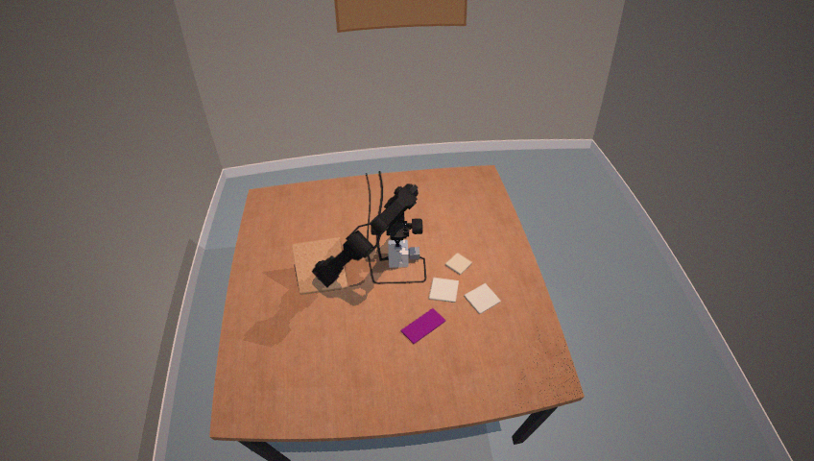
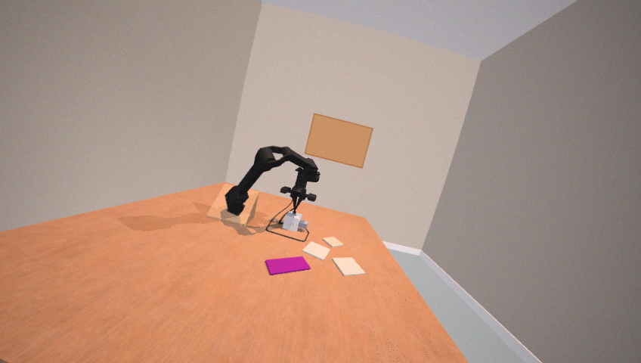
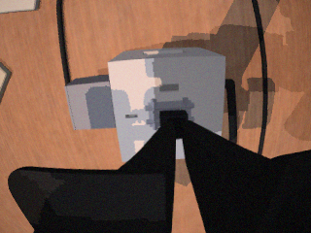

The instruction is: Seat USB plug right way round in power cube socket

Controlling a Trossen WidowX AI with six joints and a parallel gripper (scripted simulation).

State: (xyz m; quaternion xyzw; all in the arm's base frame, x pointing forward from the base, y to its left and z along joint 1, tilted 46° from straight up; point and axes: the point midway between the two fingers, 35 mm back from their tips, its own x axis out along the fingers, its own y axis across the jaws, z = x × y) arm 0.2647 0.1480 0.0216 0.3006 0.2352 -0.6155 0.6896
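Now: the USB socket 10 mm to the left of my gripper tip and 40 mm below it. The rest, counted from my gripper tip: magenta card 70 mm ahead, 310 mm to the right, 110 mm below; then USB plug 20 mm below.
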